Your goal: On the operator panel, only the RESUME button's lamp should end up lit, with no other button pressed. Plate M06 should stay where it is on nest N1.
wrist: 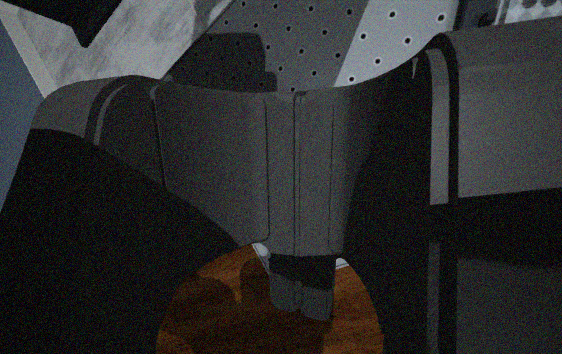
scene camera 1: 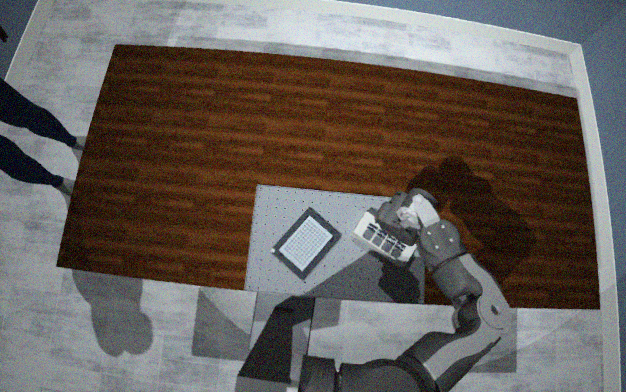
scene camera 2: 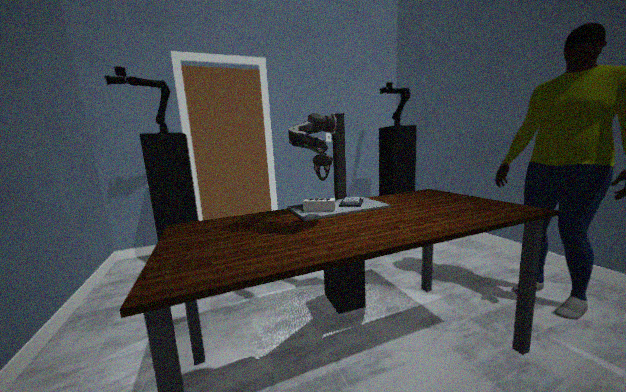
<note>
I see my gripper, a plate M06, an operator panel, a nest N1 and a dark post.
My gripper also shows in the wrist view.
</note>
